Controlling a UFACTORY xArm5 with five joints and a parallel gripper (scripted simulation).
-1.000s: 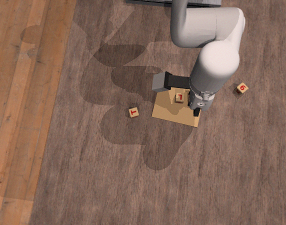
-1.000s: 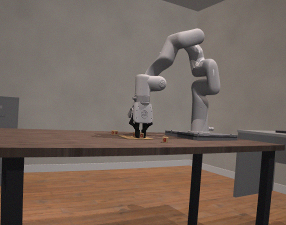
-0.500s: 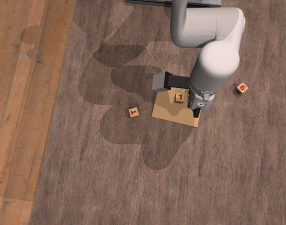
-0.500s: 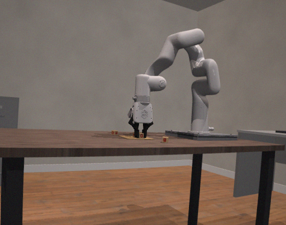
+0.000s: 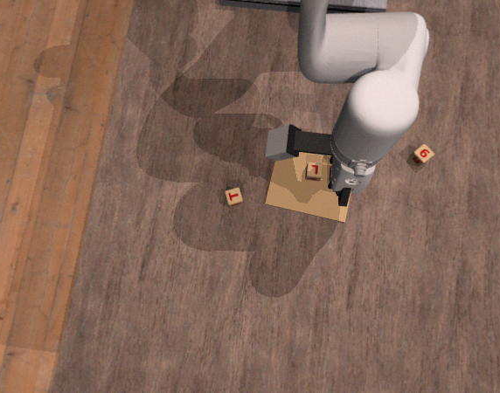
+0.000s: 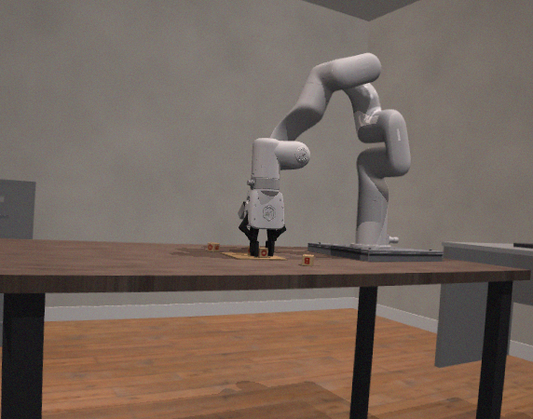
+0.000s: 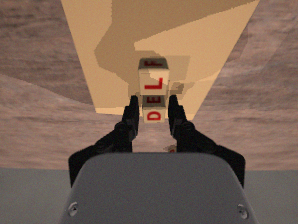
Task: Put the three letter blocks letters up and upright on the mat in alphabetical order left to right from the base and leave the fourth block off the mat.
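Right now my hand is 1 cm short of the tan mat, 4 cm to the left of it and 2 cm above it.
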